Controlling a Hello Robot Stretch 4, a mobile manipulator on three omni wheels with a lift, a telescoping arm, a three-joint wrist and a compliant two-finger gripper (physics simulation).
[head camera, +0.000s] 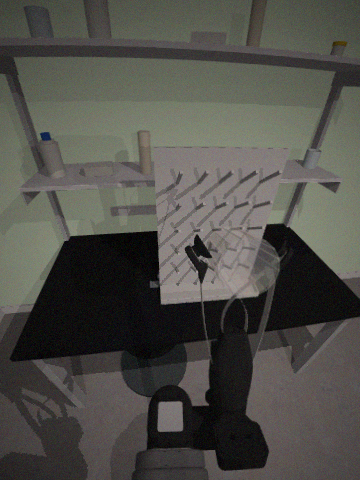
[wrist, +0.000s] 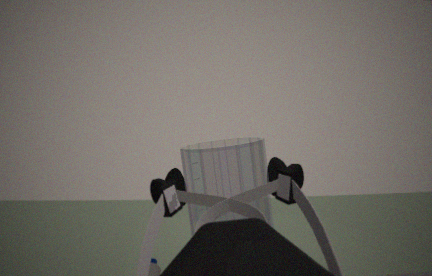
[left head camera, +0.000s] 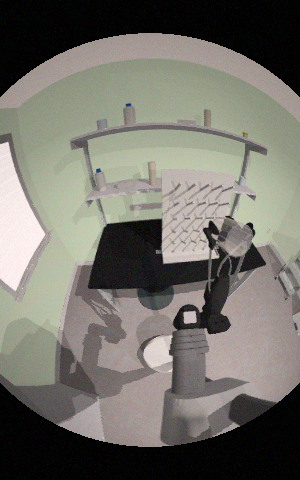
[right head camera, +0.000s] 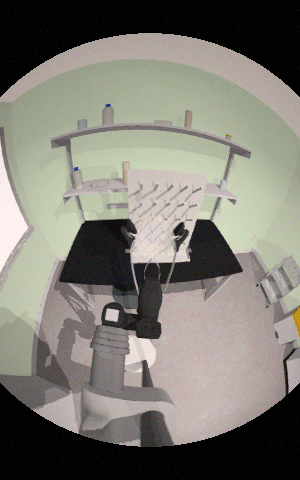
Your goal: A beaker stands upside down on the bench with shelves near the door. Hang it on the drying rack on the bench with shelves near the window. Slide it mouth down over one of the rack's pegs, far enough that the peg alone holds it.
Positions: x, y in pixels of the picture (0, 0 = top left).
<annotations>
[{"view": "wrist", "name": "my gripper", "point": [226, 178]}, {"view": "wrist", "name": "clear glass beaker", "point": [227, 167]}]
</annotations>
